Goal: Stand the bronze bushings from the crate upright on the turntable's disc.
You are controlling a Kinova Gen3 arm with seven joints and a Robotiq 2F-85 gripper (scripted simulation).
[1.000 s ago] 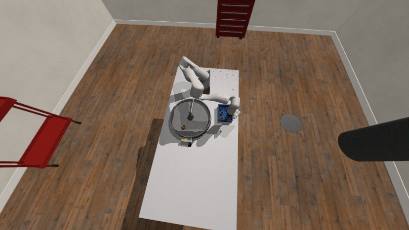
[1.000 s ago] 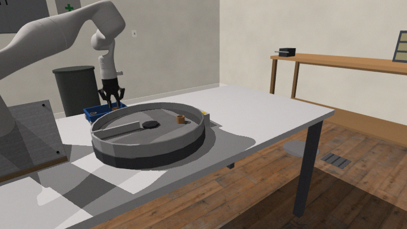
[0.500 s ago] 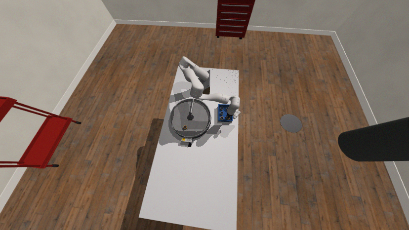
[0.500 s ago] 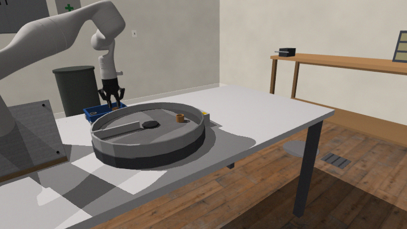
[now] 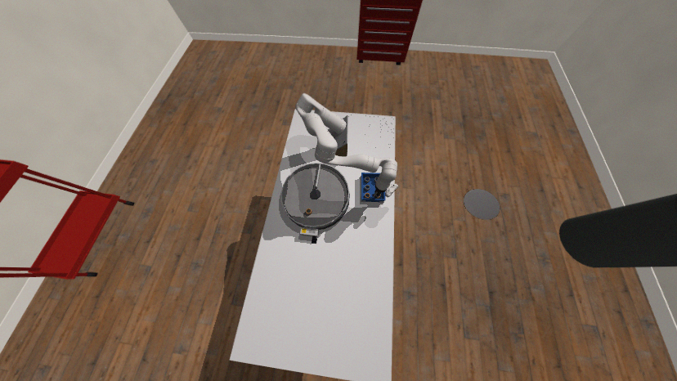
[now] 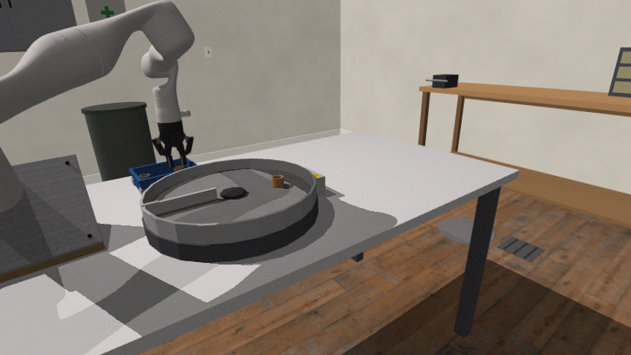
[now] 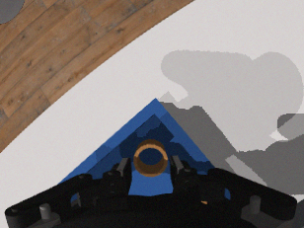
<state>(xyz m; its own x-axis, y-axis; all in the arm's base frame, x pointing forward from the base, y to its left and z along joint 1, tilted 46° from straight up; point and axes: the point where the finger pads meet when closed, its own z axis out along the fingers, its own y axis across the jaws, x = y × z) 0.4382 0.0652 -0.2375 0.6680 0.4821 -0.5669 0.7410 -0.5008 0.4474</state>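
My hand is 50 mm past the blue crate, 30 mm to the left of it and 30 mm above it. The rest, counted from my hand: grey turntable: 390 mm to the right, 10 mm behind.
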